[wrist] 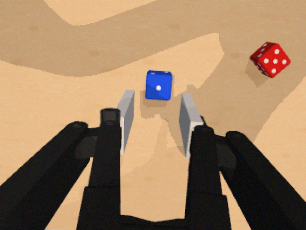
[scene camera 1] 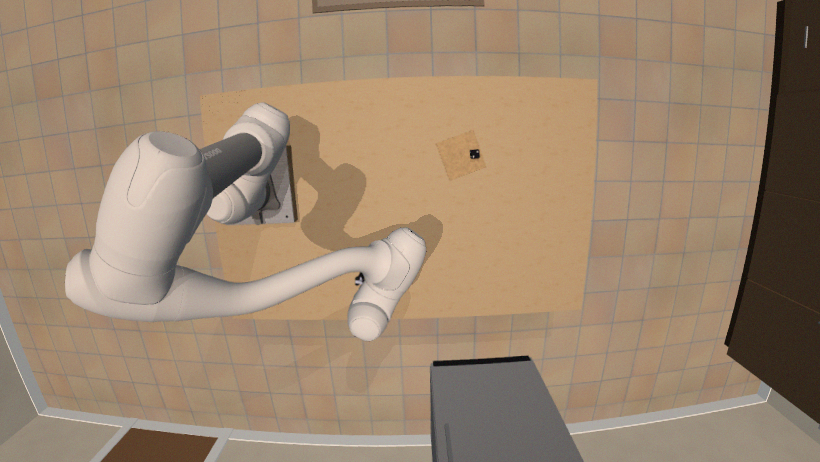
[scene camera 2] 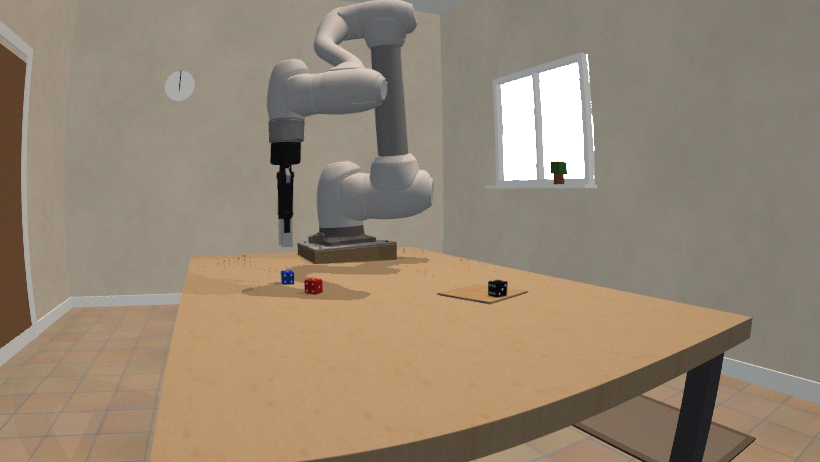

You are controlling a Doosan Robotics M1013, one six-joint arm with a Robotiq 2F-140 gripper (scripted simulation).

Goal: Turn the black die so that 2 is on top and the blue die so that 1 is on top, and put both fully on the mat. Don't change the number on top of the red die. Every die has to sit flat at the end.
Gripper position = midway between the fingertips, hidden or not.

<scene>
In view: my gripper (scene camera 2: pixel 285 246), a brown mat (scene camera 2: pixel 478 293), a blue die (wrist: pixel 158 83) and a red die (wrist: pixel 270 59).
My gripper is seen too in the wrist view (wrist: pixel 157 106). The wrist view does not show the brown mat: it is out of frame.
</scene>
